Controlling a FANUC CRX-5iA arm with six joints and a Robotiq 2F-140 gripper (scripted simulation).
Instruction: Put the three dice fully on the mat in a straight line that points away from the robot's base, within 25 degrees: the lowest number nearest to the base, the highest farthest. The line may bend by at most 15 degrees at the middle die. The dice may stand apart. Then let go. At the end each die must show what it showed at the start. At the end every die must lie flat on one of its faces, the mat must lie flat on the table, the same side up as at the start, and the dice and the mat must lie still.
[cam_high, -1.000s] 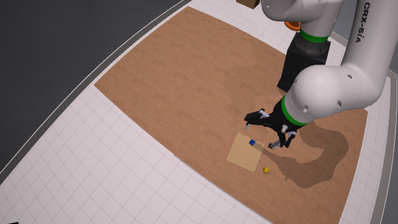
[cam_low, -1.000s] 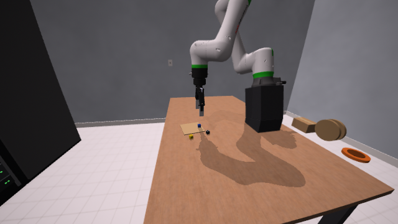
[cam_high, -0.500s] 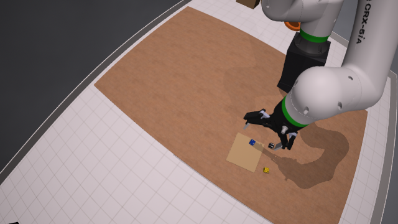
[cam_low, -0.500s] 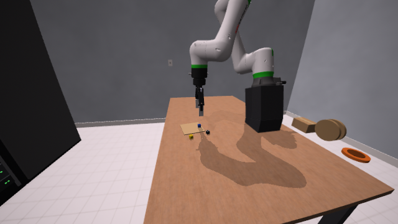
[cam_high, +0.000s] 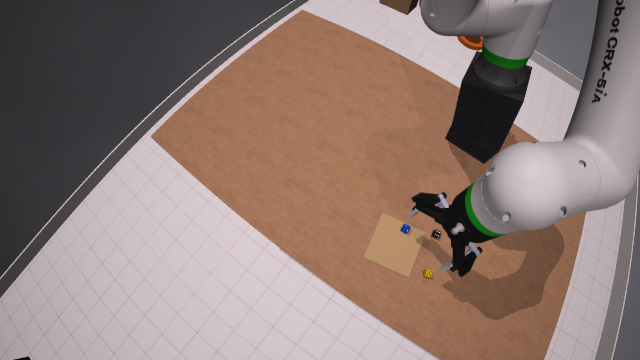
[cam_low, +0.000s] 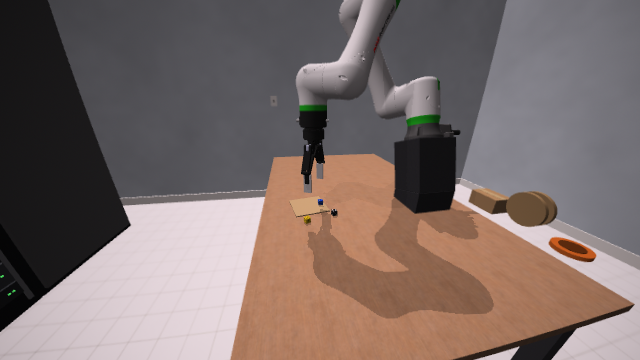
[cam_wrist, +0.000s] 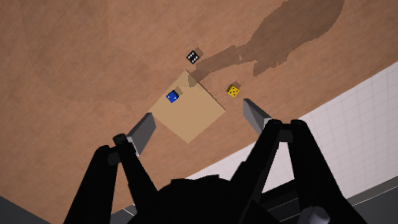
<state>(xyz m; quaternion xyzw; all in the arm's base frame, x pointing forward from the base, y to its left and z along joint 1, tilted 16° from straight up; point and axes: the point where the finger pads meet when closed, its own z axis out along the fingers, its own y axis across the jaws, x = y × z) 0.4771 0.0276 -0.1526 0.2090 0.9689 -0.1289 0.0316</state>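
Now: hand 11 cm above the yellow die, 8 cm to the right of it and 4 cm short of it. From my hand the other things lie so: blue die 11 cm below, 5 cm to the right, 3 cm behind; then tan mat 12 cm below, 4 cm to the right, 2 cm ahead; then black die 11 cm below, 7 cm behind, 4 cm to the left.
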